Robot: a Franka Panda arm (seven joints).
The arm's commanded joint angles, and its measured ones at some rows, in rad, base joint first. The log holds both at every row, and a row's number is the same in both.
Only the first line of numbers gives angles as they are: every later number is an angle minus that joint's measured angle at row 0.
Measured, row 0: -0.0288, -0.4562, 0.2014, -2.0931, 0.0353, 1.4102, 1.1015
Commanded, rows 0 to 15: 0.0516, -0.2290, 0.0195, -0.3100, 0.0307, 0.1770, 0.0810; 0.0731, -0.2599, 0.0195, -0.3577, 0.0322, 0.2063, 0.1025; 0.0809, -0.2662, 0.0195, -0.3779, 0.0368, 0.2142, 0.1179; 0.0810, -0.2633, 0.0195, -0.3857, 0.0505, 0.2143, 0.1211; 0.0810, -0.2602, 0.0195, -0.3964, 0.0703, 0.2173, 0.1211; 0.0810, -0.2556, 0.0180, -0.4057, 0.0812, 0.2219, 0.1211; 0.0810, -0.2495, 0.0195, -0.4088, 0.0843, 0.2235, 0.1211; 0.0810, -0.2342, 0.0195, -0.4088, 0.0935, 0.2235, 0.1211; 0.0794, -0.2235, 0.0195, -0.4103, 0.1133, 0.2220, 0.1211; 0.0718, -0.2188, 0.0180, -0.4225, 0.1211, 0.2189, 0.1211; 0.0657, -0.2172, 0.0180, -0.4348, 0.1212, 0.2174, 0.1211; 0.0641, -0.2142, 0.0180, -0.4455, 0.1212, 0.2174, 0.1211; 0.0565, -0.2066, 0.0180, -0.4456, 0.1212, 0.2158, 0.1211; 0.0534, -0.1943, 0.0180, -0.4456, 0.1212, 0.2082, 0.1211; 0.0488, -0.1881, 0.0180, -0.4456, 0.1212, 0.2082, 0.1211; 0.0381, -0.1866, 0.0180, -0.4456, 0.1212, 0.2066, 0.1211
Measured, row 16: 0.0624, -0.2043, 0.0150, -0.4455, 0.1041, 0.2038, 0.1088
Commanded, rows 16 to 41: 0.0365, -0.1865, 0.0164, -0.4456, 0.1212, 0.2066, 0.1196; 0.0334, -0.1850, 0.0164, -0.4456, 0.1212, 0.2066, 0.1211; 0.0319, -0.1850, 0.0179, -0.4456, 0.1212, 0.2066, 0.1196; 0.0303, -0.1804, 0.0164, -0.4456, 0.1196, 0.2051, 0.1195; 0.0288, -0.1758, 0.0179, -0.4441, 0.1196, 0.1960, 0.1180; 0.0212, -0.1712, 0.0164, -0.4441, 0.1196, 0.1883, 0.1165; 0.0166, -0.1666, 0.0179, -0.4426, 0.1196, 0.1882, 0.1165; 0.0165, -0.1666, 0.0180, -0.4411, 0.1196, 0.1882, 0.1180; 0.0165, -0.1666, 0.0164, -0.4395, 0.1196, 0.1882, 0.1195; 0.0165, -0.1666, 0.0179, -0.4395, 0.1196, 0.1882, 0.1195; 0.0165, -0.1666, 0.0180, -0.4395, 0.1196, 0.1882, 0.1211; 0.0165, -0.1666, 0.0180, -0.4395, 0.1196, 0.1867, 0.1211; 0.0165, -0.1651, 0.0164, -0.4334, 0.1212, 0.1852, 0.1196; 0.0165, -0.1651, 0.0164, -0.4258, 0.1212, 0.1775, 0.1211; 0.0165, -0.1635, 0.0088, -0.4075, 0.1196, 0.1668, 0.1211; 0.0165, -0.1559, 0.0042, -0.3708, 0.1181, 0.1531, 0.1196; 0.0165, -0.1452, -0.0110, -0.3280, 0.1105, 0.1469, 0.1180; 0.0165, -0.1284, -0.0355, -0.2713, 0.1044, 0.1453, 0.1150; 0.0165, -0.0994, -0.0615, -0.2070, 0.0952, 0.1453, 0.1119; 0.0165, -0.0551, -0.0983, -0.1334, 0.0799, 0.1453, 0.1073; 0.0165, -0.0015, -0.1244, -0.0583, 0.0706, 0.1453, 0.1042; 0.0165, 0.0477, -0.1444, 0.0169, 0.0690, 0.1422, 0.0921; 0.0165, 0.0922, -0.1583, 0.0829, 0.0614, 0.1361, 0.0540; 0.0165, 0.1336, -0.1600, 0.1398, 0.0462, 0.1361, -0.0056; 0.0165, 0.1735, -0.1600, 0.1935, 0.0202, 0.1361, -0.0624; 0.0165, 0.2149, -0.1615, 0.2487, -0.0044, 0.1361, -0.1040
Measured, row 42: 0.0176, 0.0313, -0.1664, 0.0319, 0.0599, 0.1830, 0.0093
